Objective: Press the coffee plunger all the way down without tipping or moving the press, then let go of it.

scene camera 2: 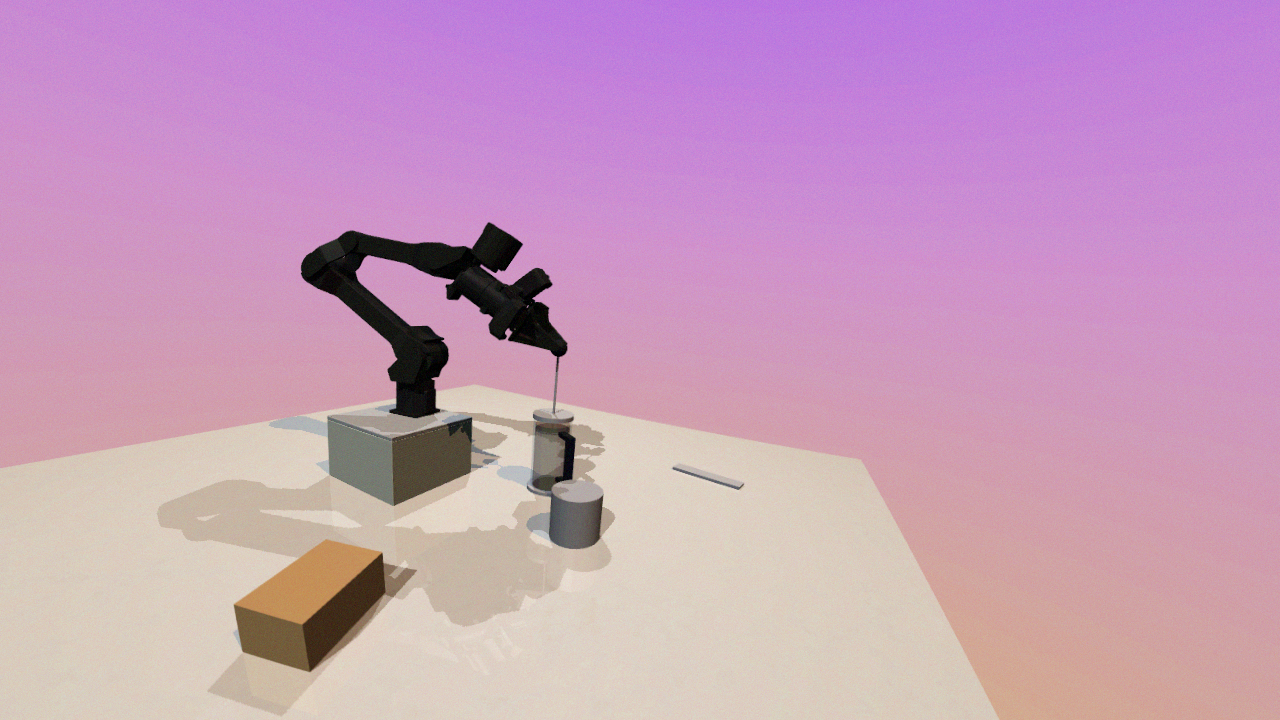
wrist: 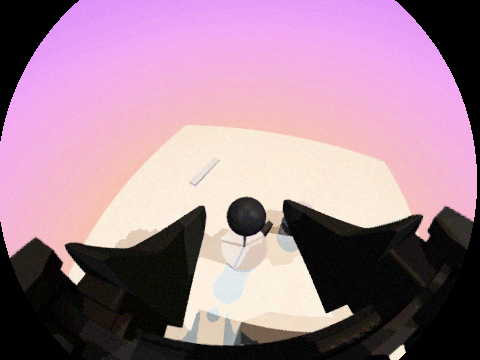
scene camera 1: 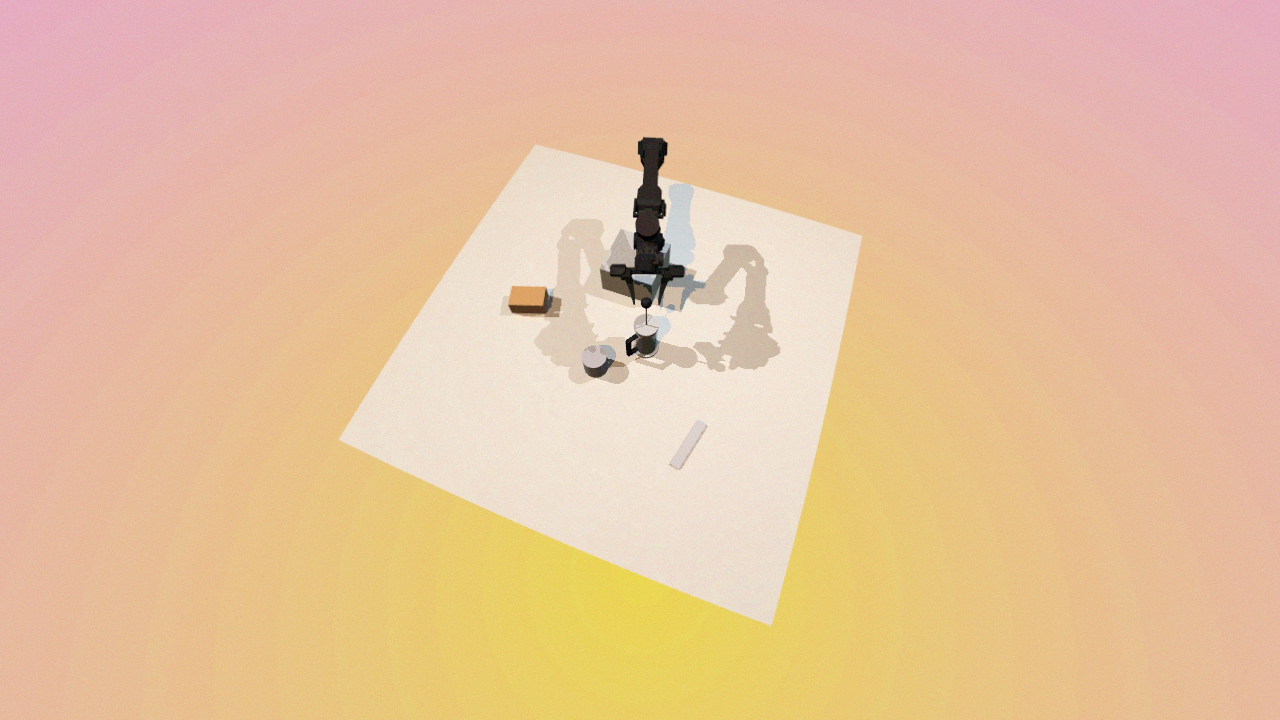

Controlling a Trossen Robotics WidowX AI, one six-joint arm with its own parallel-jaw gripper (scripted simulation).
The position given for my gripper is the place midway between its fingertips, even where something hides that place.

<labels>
my gripper: scene camera 2 562,347; wrist 244,208; scene camera 1 646,304
glass coffee press: scene camera 2; wrist 244,246; scene camera 1
orange box: scene camera 2; scene camera 1; not seen in the wrist view (hidden by my gripper)
same spot on orange box: [scene camera 1: 523,299] = [scene camera 2: 320,585]
same spot on glass coffee press: [scene camera 1: 646,326] = [scene camera 2: 557,413]
</labels>
